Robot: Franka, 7 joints.
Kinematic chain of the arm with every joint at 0, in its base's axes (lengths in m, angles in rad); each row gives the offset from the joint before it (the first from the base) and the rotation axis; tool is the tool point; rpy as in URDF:
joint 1: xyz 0 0 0.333 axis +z
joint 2: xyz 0 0 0 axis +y
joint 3: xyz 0 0 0.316 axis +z
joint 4: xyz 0.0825 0 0 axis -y
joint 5: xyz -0.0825 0 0.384 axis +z
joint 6: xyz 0 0 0 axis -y
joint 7: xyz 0.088 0 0 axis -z
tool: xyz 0 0 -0.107 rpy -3.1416 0 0
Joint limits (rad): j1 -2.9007..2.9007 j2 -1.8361..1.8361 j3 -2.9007..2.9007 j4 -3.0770..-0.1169 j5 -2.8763..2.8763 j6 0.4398..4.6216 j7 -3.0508..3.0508
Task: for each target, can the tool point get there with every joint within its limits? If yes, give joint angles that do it. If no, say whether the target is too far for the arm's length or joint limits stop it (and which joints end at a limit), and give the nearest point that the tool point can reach.
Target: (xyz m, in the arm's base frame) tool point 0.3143 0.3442 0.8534
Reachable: yes | joints -0.9482 0.2217 1.8825 -1.6611 -0.4385 3.9198 -1.0678
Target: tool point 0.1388 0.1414 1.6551
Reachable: no: too far | nearest point 0.0891 0.0907 1.1814 | short by 0.479 m
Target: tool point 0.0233 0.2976 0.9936
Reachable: yes | joints 0.5213 -0.5732 0.3066 -1.5898 2.2927 1.5111 -2.4730
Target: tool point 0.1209 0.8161 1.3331
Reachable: no: too far | nearest point 0.0800 0.5400 0.9948 | short by 0.439 m
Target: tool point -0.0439 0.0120 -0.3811
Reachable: no: joint limits stop it (at a limit: joint 2) | nearest point -0.0704 0.0192 -0.3174 | short by 0.069 m
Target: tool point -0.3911 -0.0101 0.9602
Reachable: yes | joints 0.0905 -0.9153 -0.4626 -0.5606 1.5728 0.9385 -0.5282
